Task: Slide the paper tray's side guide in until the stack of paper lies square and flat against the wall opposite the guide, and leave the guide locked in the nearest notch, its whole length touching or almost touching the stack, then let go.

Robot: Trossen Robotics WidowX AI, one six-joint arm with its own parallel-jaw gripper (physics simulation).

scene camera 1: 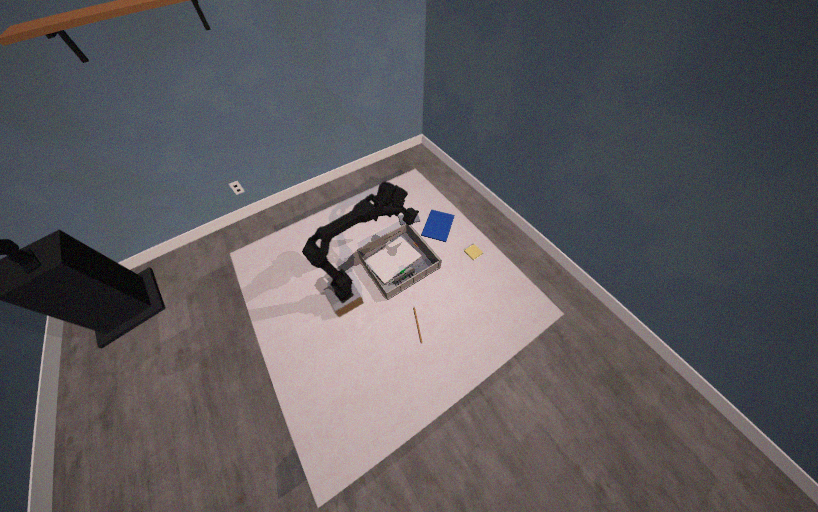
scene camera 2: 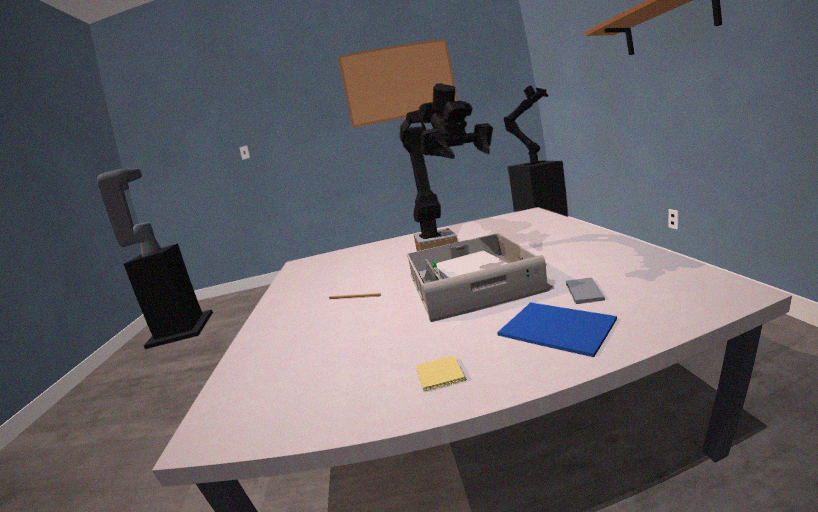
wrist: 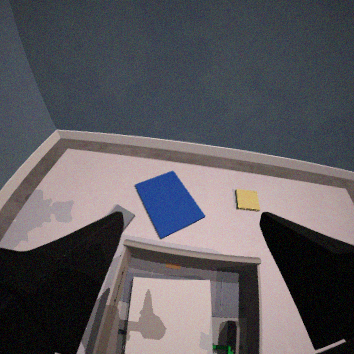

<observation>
My gripper is open, with nothing in its grasp. The table carries a blue book and a small grey block. I also see a white paper stack.
My gripper shows as well in the wrist view.
</observation>
